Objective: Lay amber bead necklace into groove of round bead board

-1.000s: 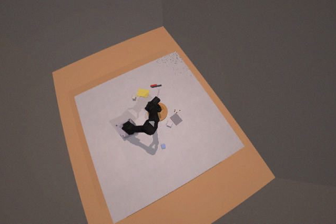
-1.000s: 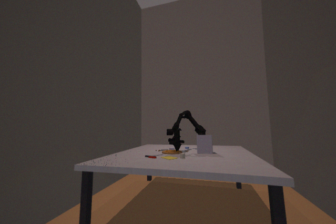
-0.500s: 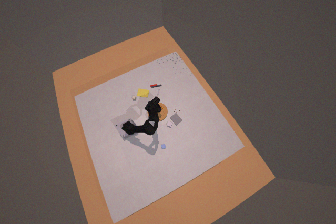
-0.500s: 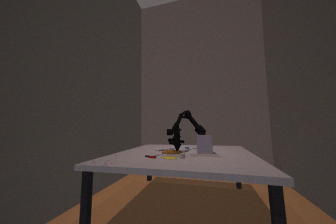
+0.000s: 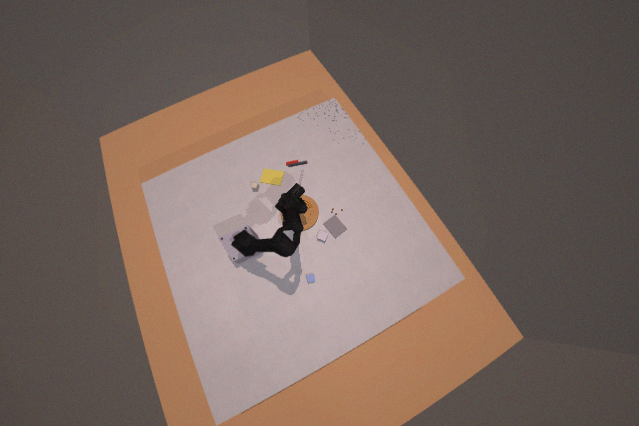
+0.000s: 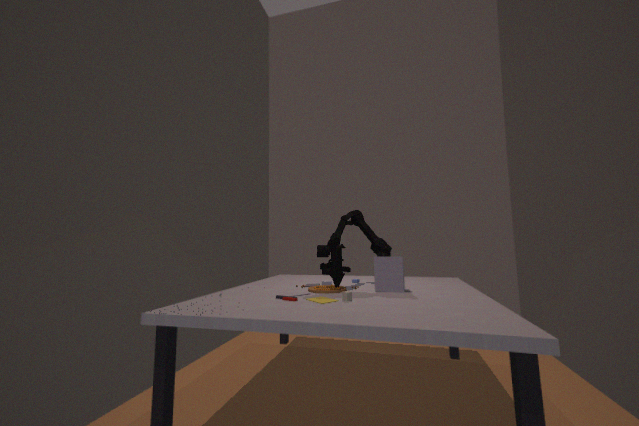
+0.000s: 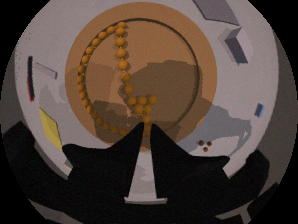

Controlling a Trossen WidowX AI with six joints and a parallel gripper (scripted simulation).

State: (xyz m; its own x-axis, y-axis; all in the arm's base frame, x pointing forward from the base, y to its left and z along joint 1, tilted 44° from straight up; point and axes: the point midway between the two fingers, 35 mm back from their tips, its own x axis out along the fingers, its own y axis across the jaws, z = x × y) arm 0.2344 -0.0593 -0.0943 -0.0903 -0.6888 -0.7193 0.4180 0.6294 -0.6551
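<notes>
My gripper tip is now 50 mm short of the round bead board and 10 mm above it. Round my gripper tip: cream cube 80 mm behind, 250 mm to the left; thin grey bar 150 mm ahead, 170 mm to the left, 10 mm below; grey square plate 170 mm ahead, 160 mm to the right, 10 mm below.
</notes>
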